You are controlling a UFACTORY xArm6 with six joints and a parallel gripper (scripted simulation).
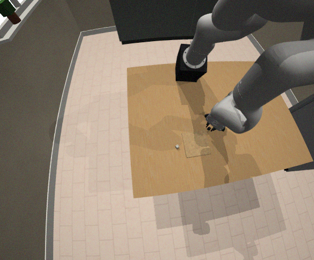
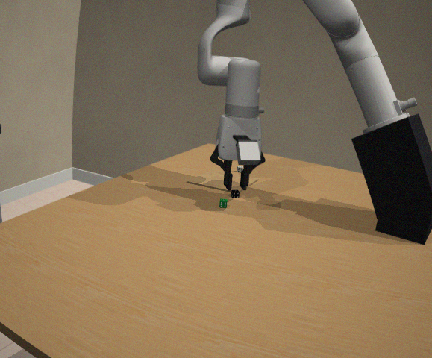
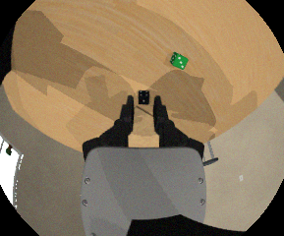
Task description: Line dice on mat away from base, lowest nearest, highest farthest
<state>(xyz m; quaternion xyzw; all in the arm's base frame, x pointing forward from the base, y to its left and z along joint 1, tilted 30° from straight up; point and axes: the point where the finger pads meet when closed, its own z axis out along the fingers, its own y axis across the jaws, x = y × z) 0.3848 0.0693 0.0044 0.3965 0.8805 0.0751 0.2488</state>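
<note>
Now: hand 3 cm above the black die. The rest, counted from my hand: white die 20 cm to the right, 9 cm ahead, 3 cm below; thin tan mat 9 cm to the right, 8 cm ahead, 4 cm below; green die 7 cm to the left, 3 cm below, 1 cm behind.
</note>
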